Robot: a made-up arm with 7 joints.
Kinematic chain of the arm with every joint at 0, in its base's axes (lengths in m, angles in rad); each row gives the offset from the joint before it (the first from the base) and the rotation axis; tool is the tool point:
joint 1: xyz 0 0.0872 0 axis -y
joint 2: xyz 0 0.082 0 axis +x
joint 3: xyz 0 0 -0.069 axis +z
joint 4: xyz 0 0 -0.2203 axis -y
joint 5: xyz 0 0 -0.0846 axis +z
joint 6: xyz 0 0 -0.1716 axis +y
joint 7: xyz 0 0 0 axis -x
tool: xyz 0 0 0
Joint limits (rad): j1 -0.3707..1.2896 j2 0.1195..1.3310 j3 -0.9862..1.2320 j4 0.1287..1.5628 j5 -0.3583..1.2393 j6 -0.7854..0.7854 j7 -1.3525..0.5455
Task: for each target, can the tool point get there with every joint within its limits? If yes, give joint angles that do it. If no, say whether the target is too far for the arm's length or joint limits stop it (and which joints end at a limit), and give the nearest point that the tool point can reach.
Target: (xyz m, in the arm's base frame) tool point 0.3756 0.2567 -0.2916
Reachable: yes | joints 0.5530 0.4821 -0.6593 0.9650 1.0929 0.4504 -0.0397
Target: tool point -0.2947 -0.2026 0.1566
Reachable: no: joint limits stop it (at a limit: joint 1, joint 2, joint 3, joint 4) | nearest point 0.0178 -0.0082 -0.3446 | short by 0.622 m
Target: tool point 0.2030 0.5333 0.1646
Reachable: yes | joints 1.1106 1.1884 0.1460 1.2155 0.2350 -0.1611 -0.5504
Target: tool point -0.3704 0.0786 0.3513
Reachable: no: joint limits stop it (at a limit: joint 1, joint 2, joint 4) | nearest point -0.1073 0.5053 0.1614 | short by 0.536 m
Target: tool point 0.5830 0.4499 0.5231
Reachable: no: too far | nearest point 0.3598 0.3749 0.1501 | short by 0.441 m
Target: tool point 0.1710 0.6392 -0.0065
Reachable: yes | joints 0.3418 1.2244 0.5614 0.8223 0.4576 -0.4828 -0.3584
